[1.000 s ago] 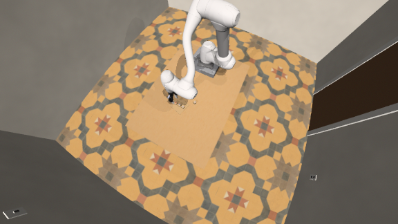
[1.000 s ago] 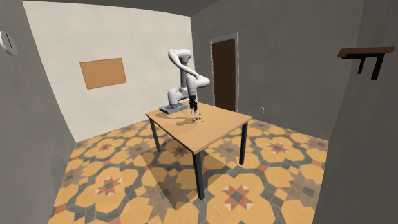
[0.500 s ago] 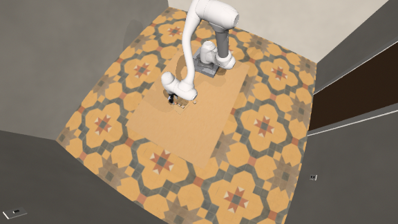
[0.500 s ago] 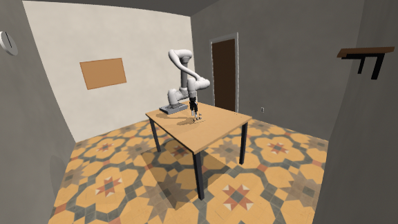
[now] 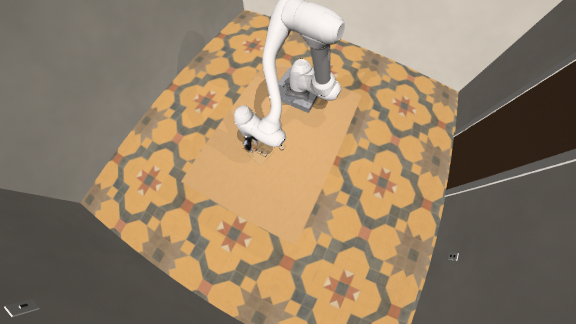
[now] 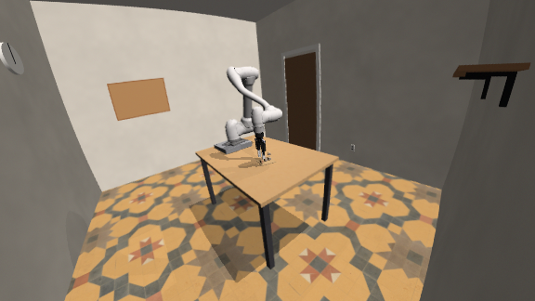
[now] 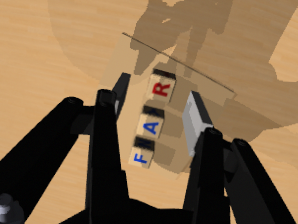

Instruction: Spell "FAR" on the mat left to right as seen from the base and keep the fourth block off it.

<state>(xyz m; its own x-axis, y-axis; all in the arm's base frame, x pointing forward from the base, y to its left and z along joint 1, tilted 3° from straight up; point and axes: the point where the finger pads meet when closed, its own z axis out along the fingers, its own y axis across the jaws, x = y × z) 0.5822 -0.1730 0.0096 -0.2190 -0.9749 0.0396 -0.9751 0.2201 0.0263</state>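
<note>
Right now the R block is 6 cm below my hand. Also, from my hand: tan mat (8 cm below, 4 cm to the left, 1 cm ahead).
</note>
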